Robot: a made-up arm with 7 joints.
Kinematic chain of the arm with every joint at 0, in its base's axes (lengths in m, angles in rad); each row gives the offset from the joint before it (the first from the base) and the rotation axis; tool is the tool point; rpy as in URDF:
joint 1: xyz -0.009 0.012 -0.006 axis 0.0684 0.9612 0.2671
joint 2: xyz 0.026 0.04 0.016 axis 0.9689 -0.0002 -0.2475
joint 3: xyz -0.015 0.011 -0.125 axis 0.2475 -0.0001 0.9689
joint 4: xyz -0.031 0.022 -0.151 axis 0.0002 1 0
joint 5: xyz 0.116 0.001 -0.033 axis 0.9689 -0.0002 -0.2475
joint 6: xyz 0.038 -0.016 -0.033 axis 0.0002 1 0
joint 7: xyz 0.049 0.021 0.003 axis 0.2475 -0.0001 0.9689
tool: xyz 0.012 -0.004 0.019 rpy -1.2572 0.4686 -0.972
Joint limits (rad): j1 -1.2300..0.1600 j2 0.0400..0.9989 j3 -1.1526..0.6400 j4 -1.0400..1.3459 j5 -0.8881..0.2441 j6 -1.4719..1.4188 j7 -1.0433..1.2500
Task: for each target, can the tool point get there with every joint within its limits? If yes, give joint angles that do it. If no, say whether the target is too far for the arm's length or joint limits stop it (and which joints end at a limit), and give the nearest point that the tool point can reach.
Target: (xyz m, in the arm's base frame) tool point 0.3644 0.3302 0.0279
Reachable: yes | joints -0.9784 0.8858 0.3534 0.3289 -0.4693 1.1312 0.3617
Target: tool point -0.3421 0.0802 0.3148
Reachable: no: joint limits stop it (at a limit: joint 1, joint 2, joint 3, joint 4, joint 5) | nearest point 0.0530 0.1631 0.1569 | short by 0.433 m
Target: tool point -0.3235 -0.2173 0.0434
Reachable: no: joint limits stop it (at a limit: joint 1, joint 2, joint 3, joint 4, joint 5, joint 6) | nearest point 0.0195 -0.0813 -0.1320 | short by 0.409 m
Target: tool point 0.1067 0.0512 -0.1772
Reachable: yes | joints -0.0418 0.2622 -0.7949 -0.6140 -0.3638 -1.1167 0.4138
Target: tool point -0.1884 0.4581 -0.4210
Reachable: no: too far | nearest point -0.1419 0.3871 -0.3499 | short by 0.111 m
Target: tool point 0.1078 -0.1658 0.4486
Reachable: no: joint limits stop it (at a limit: joint 1, joint 2, joint 5) | nearest point 0.1849 -0.0571 0.1028 | short by 0.371 m
